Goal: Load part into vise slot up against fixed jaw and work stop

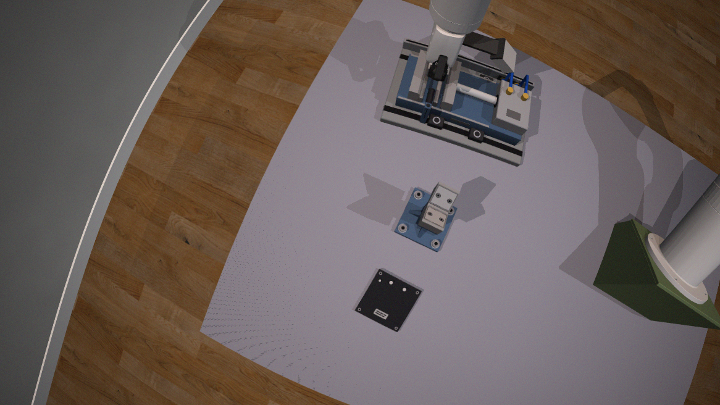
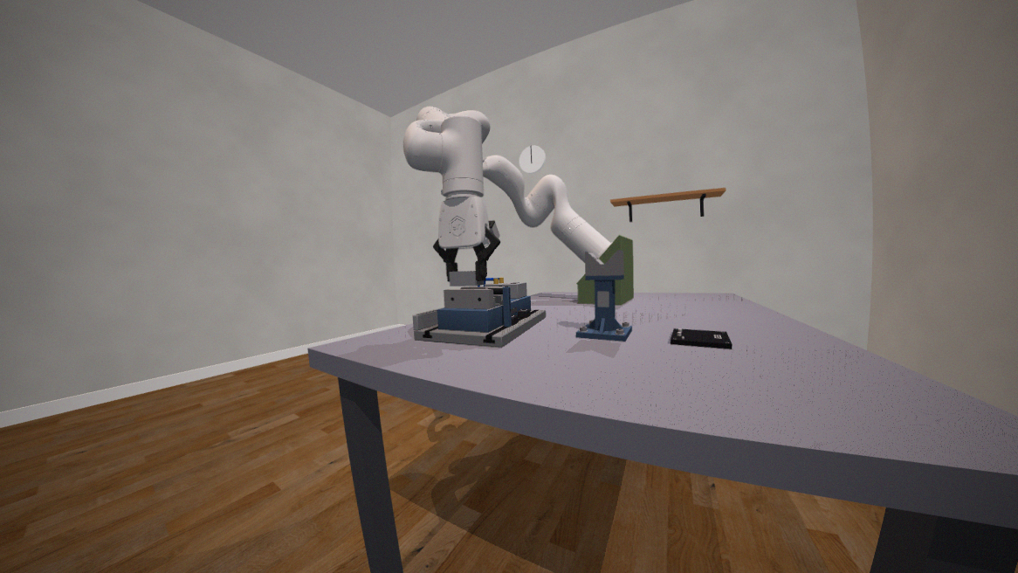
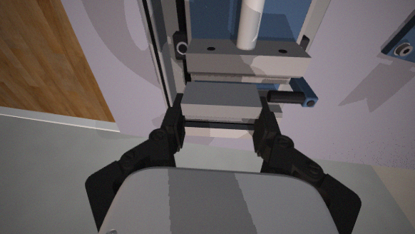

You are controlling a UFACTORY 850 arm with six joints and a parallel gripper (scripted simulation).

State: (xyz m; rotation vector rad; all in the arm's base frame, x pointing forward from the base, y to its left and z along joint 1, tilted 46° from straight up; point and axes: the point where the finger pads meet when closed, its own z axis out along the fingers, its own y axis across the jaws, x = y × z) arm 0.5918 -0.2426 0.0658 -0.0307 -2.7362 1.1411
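Now: the part right at my hand. Round my hand: moving jaw 3 cm behind, 2 cm to the left, 5 cm below; work stop 7 cm to the left, 4 cm below; fixed jaw 3 cm ahead, 2 cm to the left, 5 cm below.
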